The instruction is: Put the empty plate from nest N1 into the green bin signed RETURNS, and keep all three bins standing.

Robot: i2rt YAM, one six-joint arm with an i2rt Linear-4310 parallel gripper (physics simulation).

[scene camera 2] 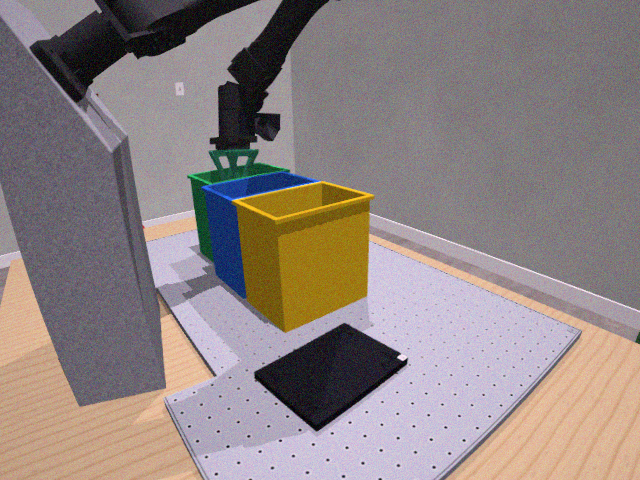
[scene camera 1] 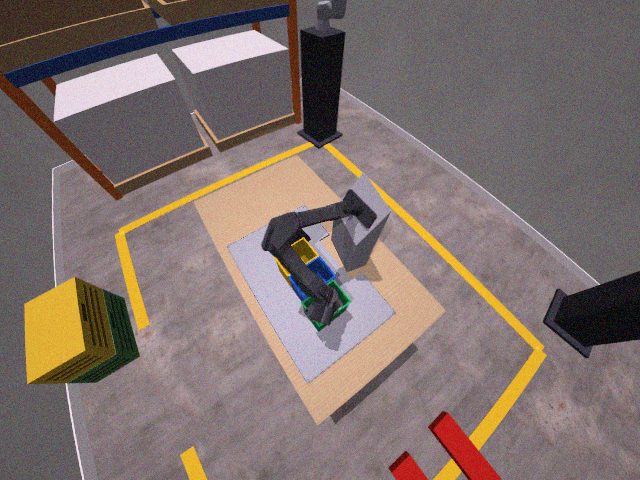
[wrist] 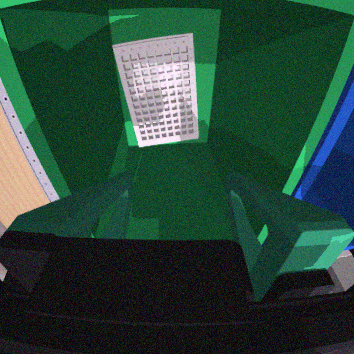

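Pixels of known places: gripper, fingertip midpoint: [wrist: 178,177]; arm's base, link origin: [scene camera 2: 62,68] [scene camera 1: 359,208].
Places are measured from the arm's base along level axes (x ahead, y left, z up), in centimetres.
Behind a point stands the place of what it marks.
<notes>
The white plate [wrist: 160,90] {x 33.7, y 17.2, z -37.5 cm} with a grid of wells lies at the bottom of the green bin [scene camera 1: 347,298] {x 25.7, y 21.4, z -21.5 cm} [scene camera 2: 201,222] {x 25.5, y 19.7, z -31.0 cm} [wrist: 280,90] {x 37.4, y 10.3, z -24.4 cm}, apart from the fingers. My gripper [scene camera 2: 233,167] [wrist: 178,177] {x 32.6, y 16.5, z -23.6 cm} is partly open and empty, its green fingers pointing down at the green bin's mouth. In scene camera 1 the arm hides the fingers. The blue bin [scene camera 1: 321,268] {x 21.9, y 0.8, z -29.8 cm} [scene camera 2: 222,242] {x 22.0, y 4.5, z -30.3 cm} [wrist: 337,165] {x 26.7, y -2.0, z -28.6 cm} and the yellow bin [scene camera 1: 306,250] {x 20.7, y -12.2, z -30.1 cm} [scene camera 2: 320,268] {x 27.1, y -15.4, z -30.5 cm} stand upright in a row with the green bin, which is also upright. The RETURNS sign does not show.
A black flat block [scene camera 2: 330,372] {x 17.7, y -26.7, z -37.9 cm} lies on the perforated grey board [scene camera 1: 310,361] {x 54.4, y 28.9, z -39.0 cm} [scene camera 2: 439,335] {x 35.3, y -31.9, z -39.1 cm} in front of the yellow bin. A tall grey arm stand [scene camera 2: 77,232] {x -3.2, y -10.5, z -17.5 cm} rises beside the bins on the wooden table [scene camera 1: 413,310] {x -0.8, y 47.8, z -40.3 cm}.
</notes>
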